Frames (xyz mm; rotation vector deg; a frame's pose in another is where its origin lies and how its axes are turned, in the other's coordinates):
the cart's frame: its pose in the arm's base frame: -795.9 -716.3 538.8 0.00 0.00 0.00
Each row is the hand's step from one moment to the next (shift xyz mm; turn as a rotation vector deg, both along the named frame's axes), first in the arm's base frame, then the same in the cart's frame.
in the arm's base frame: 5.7 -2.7 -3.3 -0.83 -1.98 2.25
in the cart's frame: 5.7 -2.7 -3.3 -0.83 -1.98 2.25
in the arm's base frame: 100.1 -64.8 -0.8 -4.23 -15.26 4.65
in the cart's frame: 100.1 -64.8 -0.8 -4.23 -15.26 4.65
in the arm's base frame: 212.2 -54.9 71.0 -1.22 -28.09 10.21
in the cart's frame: 212.2 -54.9 71.0 -1.22 -28.09 10.21
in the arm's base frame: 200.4 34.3 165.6 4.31 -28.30 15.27
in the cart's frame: 200.4 34.3 165.6 4.31 -28.30 15.27
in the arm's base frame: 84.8 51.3 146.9 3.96 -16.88 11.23
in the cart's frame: 84.8 51.3 146.9 3.96 -16.88 11.23
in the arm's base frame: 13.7 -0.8 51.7 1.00 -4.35 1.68
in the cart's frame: 13.7 -0.8 51.7 1.00 -4.35 1.68
